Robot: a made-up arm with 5 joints.
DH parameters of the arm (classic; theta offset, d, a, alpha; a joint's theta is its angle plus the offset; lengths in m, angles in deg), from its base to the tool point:
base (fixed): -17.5 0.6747 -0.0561 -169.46
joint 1: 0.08 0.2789 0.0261 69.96
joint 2: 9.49 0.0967 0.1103 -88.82
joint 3: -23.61 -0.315 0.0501 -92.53
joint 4: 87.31 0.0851 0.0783 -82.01
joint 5: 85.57 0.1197 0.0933 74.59
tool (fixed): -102.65 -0.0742 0 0
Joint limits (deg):
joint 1: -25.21..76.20
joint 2: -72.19..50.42
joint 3: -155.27..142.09
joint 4: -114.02..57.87
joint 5: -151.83..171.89
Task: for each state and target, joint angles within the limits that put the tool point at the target. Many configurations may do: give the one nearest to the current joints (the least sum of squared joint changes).
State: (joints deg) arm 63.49 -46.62 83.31 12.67 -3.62
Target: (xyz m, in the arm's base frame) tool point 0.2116 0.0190 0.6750
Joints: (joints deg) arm 76.20 -32.53 89.53 14.29 -12.47
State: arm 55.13 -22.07 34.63 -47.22 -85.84
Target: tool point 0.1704 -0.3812 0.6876
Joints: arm 64.89 8.82 35.33 -59.21 -81.69
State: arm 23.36 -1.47 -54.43 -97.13 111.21
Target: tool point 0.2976 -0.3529 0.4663
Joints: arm 46.18 25.98 -44.91 -93.94 107.03
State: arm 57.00 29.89 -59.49 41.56 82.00
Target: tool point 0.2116 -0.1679 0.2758
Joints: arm 39.24 46.19 -62.56 48.95 67.65
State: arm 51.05 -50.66 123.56 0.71 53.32
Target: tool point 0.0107 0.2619 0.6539
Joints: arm 26.18 -38.52 103.41 -13.01 55.71
